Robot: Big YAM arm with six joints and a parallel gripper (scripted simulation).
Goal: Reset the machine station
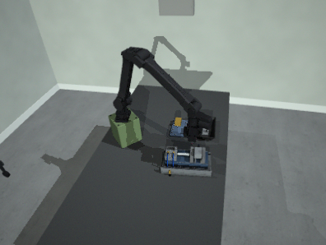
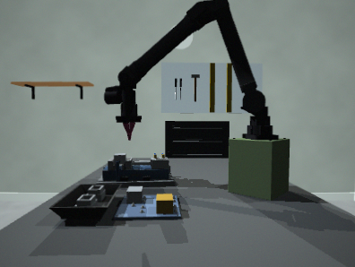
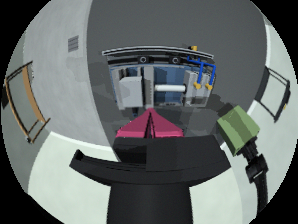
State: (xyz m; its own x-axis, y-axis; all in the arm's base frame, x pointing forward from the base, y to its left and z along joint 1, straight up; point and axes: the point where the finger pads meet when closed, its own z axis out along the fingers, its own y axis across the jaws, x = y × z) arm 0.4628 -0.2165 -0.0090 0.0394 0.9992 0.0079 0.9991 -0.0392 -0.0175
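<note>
Now: hand 80 mm above the gray aluminum blank and 40 mm short of it. Also, from my hand: vise: 140 mm below, 30 mm behind; yellow brass blank: 380 mm to the left, 150 mm below, 100 mm behind.
</note>
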